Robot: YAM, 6 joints.
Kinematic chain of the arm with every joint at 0, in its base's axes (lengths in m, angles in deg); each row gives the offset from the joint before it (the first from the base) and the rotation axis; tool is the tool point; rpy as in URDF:
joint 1: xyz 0 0 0.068 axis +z
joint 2: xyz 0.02 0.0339 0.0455 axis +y
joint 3: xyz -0.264 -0.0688 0 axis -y
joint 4: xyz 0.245 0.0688 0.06 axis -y
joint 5: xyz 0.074 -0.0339 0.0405 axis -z
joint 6: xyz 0.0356 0 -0.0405 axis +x
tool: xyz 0 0 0 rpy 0 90 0
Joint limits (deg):
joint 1: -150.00..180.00
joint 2: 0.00..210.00
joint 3: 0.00..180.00
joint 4: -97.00..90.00
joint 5: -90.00..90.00
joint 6: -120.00..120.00
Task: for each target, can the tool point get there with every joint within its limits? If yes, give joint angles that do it. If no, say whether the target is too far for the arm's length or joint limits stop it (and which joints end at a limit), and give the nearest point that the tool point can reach.
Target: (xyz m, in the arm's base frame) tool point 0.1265 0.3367 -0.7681
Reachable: no: too far | nearest point 0.1061 0.2824 -0.3764 | short by 0.396 m
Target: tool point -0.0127 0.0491 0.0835
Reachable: yes | joints 103.41 127.94 19.00 -77.89 -1.61 -81.21
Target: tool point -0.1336 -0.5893 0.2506
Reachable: yes | joints -105.05 155.08 152.85 -11.95 -42.47 25.91
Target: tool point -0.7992 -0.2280 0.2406
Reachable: no: too far | nearest point -0.5760 -0.1643 0.2059 | short by 0.235 m
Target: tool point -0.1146 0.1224 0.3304
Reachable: yes | joints 127.69 47.30 22.49 67.04 -26.36 -20.27
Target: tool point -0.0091 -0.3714 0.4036
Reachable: yes | joints -95.38 93.48 73.89 51.57 -46.31 -1.38
